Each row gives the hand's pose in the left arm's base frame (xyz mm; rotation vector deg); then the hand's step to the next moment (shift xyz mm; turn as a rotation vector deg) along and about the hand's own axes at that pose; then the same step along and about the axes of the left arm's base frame.
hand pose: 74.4 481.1 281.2 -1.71 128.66 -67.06
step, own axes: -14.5 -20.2 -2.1 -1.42 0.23 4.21
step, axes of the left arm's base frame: 5.8 -6.7 23.3 3.40 -2.57 -1.28
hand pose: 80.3 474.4 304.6 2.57 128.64 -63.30
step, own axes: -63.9 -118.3 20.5 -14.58 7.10 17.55
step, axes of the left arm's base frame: 27.4 -76.6 109.0 22.91 -4.70 -4.91
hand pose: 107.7 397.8 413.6 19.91 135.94 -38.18
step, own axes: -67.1 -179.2 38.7 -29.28 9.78 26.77
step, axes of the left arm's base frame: -1.2 -176.0 84.5 39.87 -8.58 -2.55
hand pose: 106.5 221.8 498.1 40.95 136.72 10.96
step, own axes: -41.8 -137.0 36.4 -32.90 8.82 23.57
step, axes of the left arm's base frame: -11.5 -139.3 -48.0 39.84 -11.21 1.62
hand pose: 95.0 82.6 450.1 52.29 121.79 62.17
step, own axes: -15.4 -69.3 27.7 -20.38 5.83 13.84
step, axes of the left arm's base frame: 8.2 -29.7 -69.7 24.23 -7.12 1.69
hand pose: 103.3 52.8 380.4 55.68 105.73 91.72
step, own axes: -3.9 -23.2 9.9 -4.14 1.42 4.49
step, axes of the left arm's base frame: 5.6 1.9 -24.8 6.25 -0.40 0.28
